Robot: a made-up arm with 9 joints.
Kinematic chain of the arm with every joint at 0, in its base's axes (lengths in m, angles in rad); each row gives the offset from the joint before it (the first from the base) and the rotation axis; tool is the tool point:
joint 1: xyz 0 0 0.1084 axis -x
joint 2: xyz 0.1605 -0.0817 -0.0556 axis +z
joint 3: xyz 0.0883 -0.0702 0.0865 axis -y
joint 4: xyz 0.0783 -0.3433 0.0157 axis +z
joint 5: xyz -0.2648 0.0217 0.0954 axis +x
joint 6: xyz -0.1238 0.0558 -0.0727 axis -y
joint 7: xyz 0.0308 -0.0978 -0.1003 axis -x
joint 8: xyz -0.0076 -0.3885 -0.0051 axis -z
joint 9: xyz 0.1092 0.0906 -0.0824 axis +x
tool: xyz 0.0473 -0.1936 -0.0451
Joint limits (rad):
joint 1: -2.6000..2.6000
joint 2: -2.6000..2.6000
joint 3: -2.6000..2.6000
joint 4: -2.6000..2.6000
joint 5: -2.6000..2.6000
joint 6: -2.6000..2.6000
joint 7: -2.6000..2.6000
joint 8: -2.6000..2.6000
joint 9: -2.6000..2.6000
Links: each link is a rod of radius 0.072 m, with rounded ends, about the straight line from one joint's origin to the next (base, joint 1, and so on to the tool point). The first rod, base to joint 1, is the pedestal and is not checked.
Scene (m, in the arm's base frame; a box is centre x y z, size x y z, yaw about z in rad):
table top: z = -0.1
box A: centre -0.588 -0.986 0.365 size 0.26 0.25 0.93 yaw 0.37
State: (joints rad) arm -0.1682 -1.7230 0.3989 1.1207 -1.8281 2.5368 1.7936 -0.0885 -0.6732
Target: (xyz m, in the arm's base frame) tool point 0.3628 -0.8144 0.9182
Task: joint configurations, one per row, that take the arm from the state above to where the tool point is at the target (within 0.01 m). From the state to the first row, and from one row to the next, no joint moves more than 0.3 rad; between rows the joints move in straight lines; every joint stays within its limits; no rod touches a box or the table.
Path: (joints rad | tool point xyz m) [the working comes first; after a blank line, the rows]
Joints at the target: 0.3578 -0.7181 0.5112 2.5071 -1.9126 2.6000 1.9989 0.1268 -0.7402
Straight joint move there: touches box A.

1: 0.1088 -1.5458 0.2197 1.3678 -1.8966 2.5494 1.6982 -0.2875 -0.6092 | -1.0138 -0.2551 0.3791
2: 0.3858 -1.3685 0.0405 1.6149 -1.9651 2.5621 1.6027 -0.4865 -0.5452 | -0.8817 -0.4898 0.6145
3: 0.6628 -1.1913 -0.1387 1.8621 -2.0336 2.5747 1.5073 -0.6855 -0.4811 | -0.6422 -0.5784 0.8923
4: 0.9397 -1.0141 -0.3179 2.1092 -2.1021 2.5874 1.4119 -0.8846 -0.4171 | -0.3398 -0.5142 1.1264
5: 1.2167 -0.8369 -0.4971 2.3563 -2.1706 2.6000 1.3164 -1.0836 -0.3531 | -0.0253 -0.3454 1.2516
6: 1.0449 -0.8131 -0.2954 2.3865 -2.1190 2.6000 1.4529 -0.8415 -0.4305 | 0.0728 -0.4834 1.2351
7: 0.8732 -0.7894 -0.0938 2.4166 -2.0674 2.6000 1.5894 -0.5994 -0.5080 | 0.1687 -0.5996 1.1878
8: 0.7014 -0.7656 0.1079 2.4468 -2.0158 2.6000 1.7259 -0.3574 -0.5854 | 0.2533 -0.6918 1.1152
9: 0.5296 -0.7418 0.3095 2.4769 -1.9642 2.6000 1.8624 -0.1153 -0.6628 | 0.3194 -0.7619 1.0236
10: 0.3578 -0.7181 0.5112 2.5071 -1.9126 2.6000 1.9989 0.1268 -0.7402 | 0.3628 -0.8144 0.9182

